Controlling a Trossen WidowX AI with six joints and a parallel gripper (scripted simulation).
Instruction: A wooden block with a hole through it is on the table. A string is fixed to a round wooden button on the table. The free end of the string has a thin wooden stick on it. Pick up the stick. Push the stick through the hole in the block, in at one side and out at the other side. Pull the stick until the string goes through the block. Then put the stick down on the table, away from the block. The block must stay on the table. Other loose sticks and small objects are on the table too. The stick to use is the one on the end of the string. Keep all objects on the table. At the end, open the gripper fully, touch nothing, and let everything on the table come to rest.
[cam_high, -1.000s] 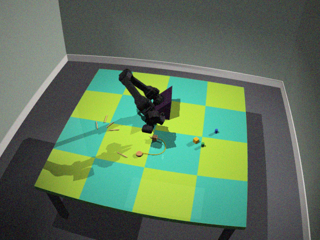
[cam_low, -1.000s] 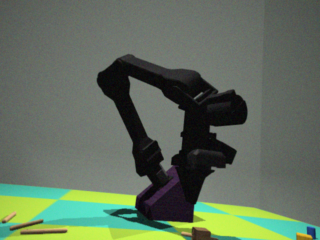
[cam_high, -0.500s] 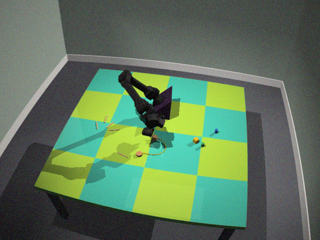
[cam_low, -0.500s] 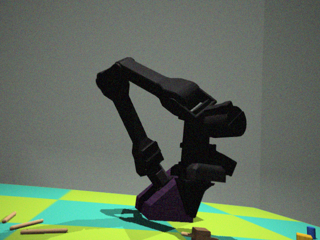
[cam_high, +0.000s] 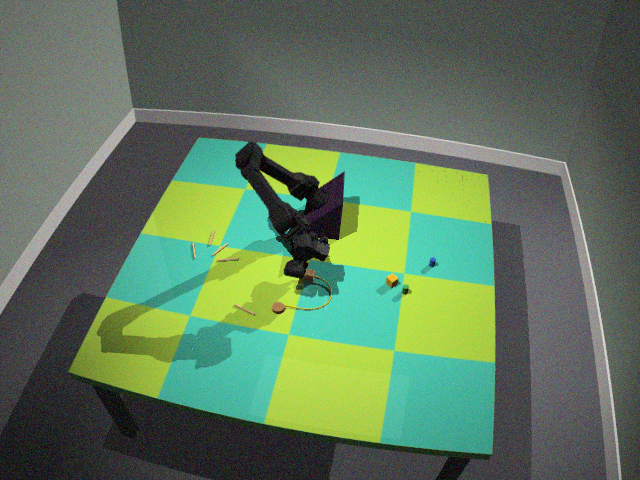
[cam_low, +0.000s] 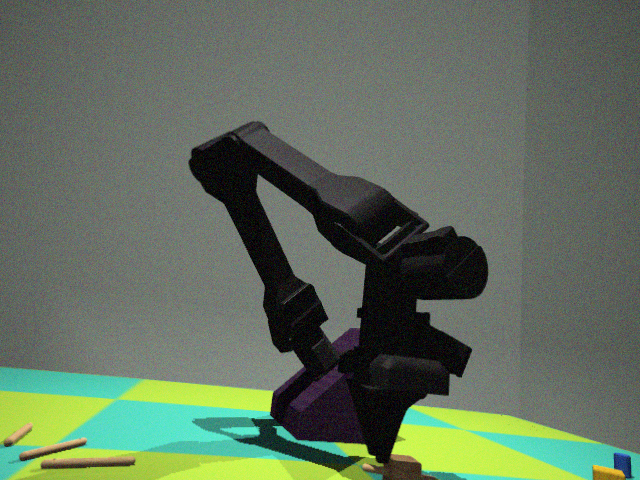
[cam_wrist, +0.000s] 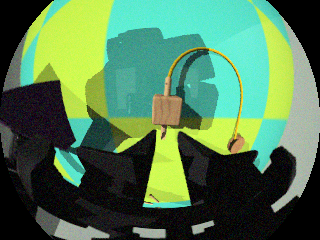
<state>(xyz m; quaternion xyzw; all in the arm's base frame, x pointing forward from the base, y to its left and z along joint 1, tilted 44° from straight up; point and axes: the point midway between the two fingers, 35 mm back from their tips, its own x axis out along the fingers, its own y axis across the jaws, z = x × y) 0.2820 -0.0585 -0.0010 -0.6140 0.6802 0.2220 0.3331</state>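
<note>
The wooden block is 30 mm to the left of my gripper tip and 10 mm below it. Also, from my gripper tip: orange cube (300 mm to the left, 10 mm below); then round wooden button (140 mm ahead, 60 mm to the right, 20 mm below); then thin wooden stick (40 mm to the left, 10 mm below).
</note>
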